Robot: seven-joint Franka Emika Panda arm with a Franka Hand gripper.
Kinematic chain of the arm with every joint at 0, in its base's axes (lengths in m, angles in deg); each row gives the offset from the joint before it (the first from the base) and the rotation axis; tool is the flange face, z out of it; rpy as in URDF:
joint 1: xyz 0 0 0.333 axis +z
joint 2: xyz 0 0 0 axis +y
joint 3: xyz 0 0 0.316 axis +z
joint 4: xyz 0.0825 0 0 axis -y
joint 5: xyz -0.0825 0 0.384 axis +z
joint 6: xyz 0 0 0 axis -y
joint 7: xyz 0.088 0 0 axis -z
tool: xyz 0 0 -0.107 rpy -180 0 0
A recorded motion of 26 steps. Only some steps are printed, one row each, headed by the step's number.
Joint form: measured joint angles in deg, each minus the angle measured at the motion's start. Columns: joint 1, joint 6, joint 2, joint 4, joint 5, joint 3, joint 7.
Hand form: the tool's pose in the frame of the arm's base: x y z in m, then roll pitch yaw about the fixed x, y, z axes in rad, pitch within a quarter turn. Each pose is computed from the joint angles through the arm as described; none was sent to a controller.
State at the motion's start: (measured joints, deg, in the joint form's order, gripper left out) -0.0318 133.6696 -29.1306 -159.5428 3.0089 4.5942 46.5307
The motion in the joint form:
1: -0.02 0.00 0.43 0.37 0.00 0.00 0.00
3: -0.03 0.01 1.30 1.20 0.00 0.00 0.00
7: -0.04 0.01 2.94 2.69 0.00 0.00 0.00
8: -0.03 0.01 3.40 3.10 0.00 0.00 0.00
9: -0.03 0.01 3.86 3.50 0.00 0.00 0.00
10: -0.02 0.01 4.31 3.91 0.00 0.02 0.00
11: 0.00 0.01 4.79 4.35 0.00 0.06 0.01
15: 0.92 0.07 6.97 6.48 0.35 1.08 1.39
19: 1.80 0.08 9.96 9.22 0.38 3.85 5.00
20: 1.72 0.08 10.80 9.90 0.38 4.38 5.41
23: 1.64 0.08 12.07 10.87 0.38 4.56 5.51
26: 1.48 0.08 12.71 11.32 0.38 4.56 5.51
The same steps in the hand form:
1: 0.3592 0.0269 0.3609 -3.1006 -0.0368 -0.7776
3: 0.3638 0.0274 0.3617 -3.1003 -0.0357 -0.7772
7: 0.3721 0.0283 0.3626 -3.1008 -0.0325 -0.7764
8: 0.3744 0.0286 0.3627 -3.1011 -0.0315 -0.7760
9: 0.3767 0.0289 0.3628 -3.1015 -0.0304 -0.7757
10: 0.3790 0.0293 0.3629 -3.1017 -0.0296 -0.7750
11: 0.3814 0.0300 0.3631 -3.1020 -0.0289 -0.7739
15: 0.3922 0.0444 0.3645 -3.1010 -0.0273 -0.7683
19: 0.4041 0.0719 0.3636 -3.1103 -0.0297 -0.7686
20: 0.4074 0.0759 0.3626 -3.1131 -0.0284 -0.7678
23: 0.4128 0.0778 0.3608 -3.1158 -0.0234 -0.7670
26: 0.4156 0.0772 0.3595 -3.1174 -0.0201 -0.7694

